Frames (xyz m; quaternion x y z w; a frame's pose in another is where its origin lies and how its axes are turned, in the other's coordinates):
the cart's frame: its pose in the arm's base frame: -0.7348 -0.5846 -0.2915 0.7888 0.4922 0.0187 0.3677
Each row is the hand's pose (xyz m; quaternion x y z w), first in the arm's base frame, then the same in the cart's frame.
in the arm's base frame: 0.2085 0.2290 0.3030 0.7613 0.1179 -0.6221 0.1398
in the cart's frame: 0.9309 0.8759 -0.5210 0.4780 -0.5304 0.0504 0.6983
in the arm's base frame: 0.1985 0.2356 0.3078 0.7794 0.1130 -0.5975 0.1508
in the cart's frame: 0.9294 0.8695 -0.5322 0.4638 -0.5186 0.0720 0.7147
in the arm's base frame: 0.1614 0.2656 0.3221 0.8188 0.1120 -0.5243 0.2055
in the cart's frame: 0.9292 0.8424 -0.5740 0.3991 -0.4888 0.1180 0.7667
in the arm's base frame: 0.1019 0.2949 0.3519 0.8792 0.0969 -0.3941 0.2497
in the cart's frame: 0.9118 0.8077 -0.6354 0.3221 -0.4146 0.2067 0.8256
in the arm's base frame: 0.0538 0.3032 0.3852 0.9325 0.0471 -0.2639 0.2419
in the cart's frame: 0.8826 0.7889 -0.6832 0.2828 -0.3274 0.3203 0.8428
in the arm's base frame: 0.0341 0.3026 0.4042 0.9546 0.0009 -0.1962 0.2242
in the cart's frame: 0.8656 0.7854 -0.7044 0.2707 -0.2826 0.3928 0.8322
